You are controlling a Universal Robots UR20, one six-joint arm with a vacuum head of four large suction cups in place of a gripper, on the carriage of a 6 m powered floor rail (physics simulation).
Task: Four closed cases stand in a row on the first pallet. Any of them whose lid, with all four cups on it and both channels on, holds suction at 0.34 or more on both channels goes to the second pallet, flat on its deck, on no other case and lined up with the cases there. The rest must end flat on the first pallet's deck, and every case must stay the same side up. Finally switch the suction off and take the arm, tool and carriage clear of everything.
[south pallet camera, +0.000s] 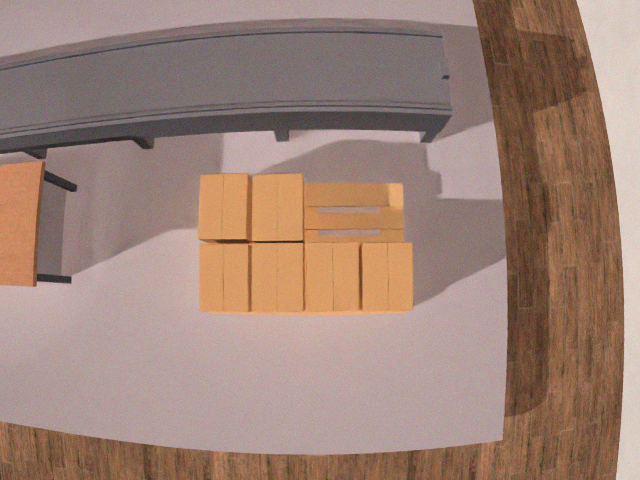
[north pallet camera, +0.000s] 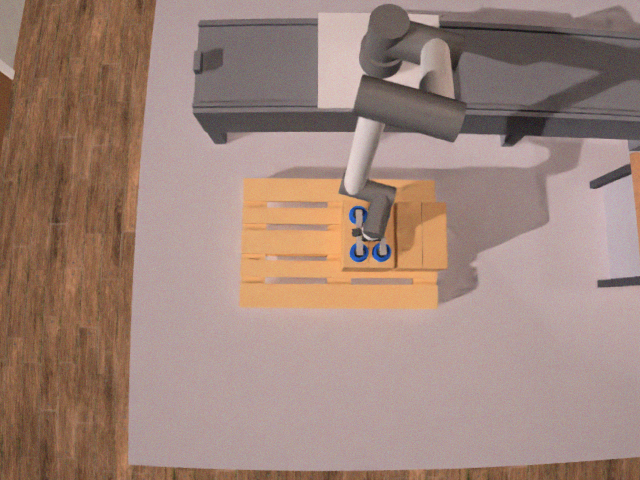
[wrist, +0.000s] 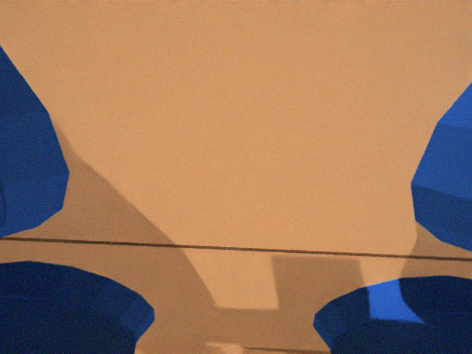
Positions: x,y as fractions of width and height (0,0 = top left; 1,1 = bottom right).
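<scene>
Visible to me: my suction head (wrist: 0.11,0.85); a pallet (north pallet camera: 0.40,0.51); a pallet (south pallet camera: 0.61,0.41); a case (north pallet camera: 0.66,0.48); a case (north pallet camera: 0.58,0.55); a case (south pallet camera: 0.35,0.43); a case (south pallet camera: 0.44,0.42); a case (south pallet camera: 0.60,0.56); and a case (south pallet camera: 0.35,0.56).
</scene>
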